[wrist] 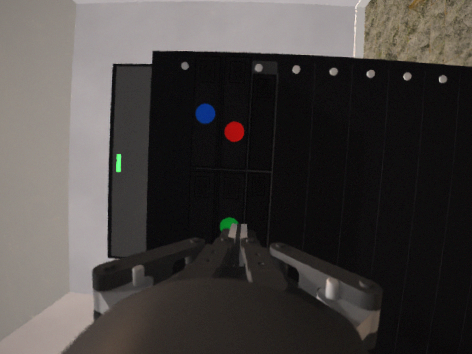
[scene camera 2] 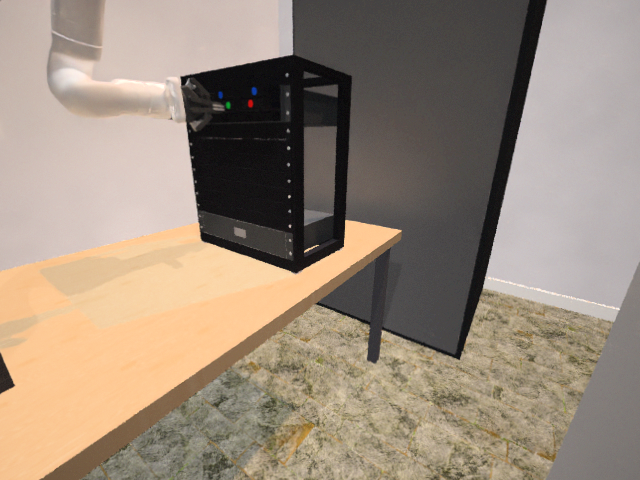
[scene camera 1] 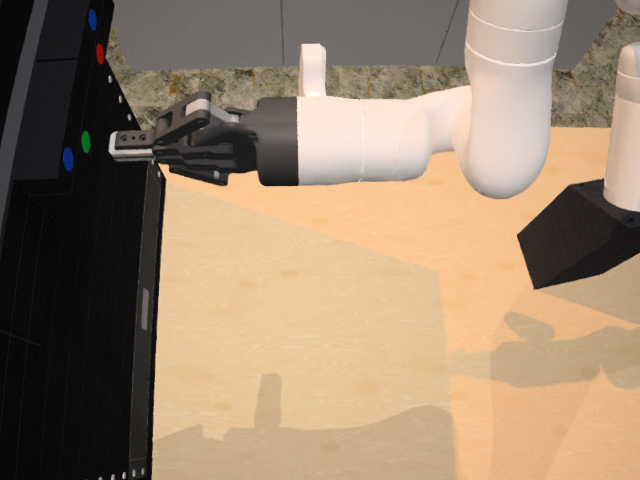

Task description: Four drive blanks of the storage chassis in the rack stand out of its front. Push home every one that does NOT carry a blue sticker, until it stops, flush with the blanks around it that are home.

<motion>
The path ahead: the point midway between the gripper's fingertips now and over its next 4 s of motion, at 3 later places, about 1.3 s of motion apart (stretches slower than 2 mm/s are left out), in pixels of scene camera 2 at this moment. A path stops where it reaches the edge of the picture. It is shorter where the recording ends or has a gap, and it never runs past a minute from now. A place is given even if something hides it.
My gripper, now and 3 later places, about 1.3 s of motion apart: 222,108; 229,109; 232,109; 235,110
</motion>
